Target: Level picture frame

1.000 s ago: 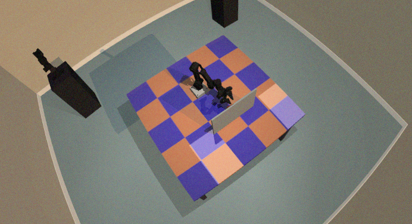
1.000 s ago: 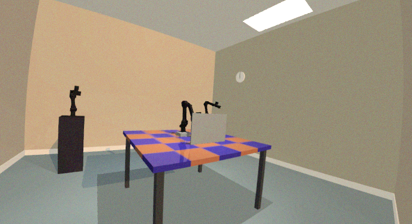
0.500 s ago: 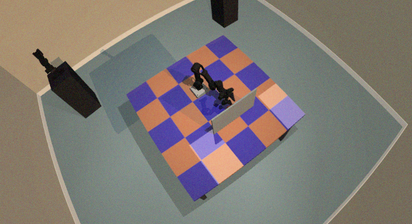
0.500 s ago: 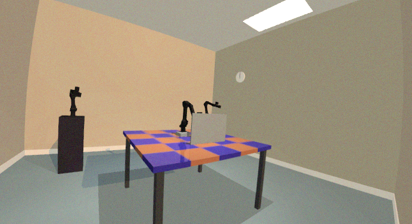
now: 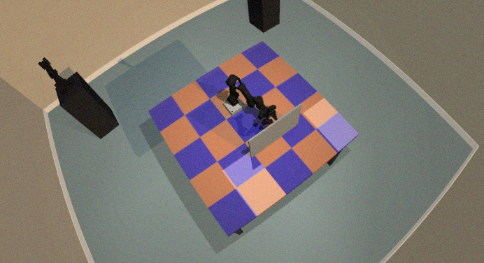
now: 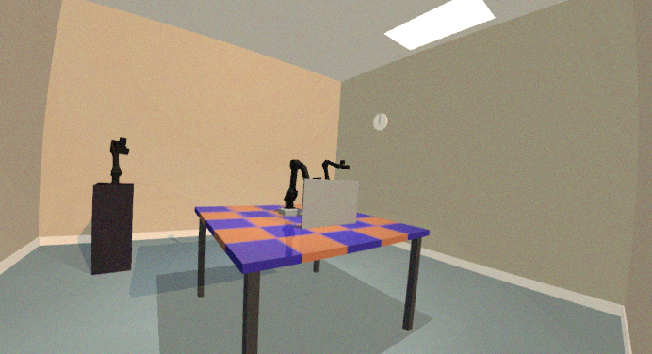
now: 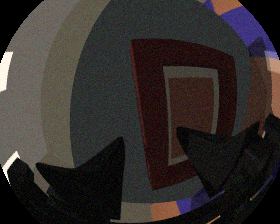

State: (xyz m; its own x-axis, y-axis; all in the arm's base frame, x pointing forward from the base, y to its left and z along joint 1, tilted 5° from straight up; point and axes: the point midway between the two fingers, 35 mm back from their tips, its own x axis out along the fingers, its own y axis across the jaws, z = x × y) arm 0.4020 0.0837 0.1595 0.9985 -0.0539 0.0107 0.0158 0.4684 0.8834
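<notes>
The picture frame is 1 cm ahead of my gripper tip, 3 cm to the right of it and 5 cm below it. From my gripper tip the other things lie so: grey wall panel (2 cm ahead, 3 cm to the right, 6 cm below).
</notes>
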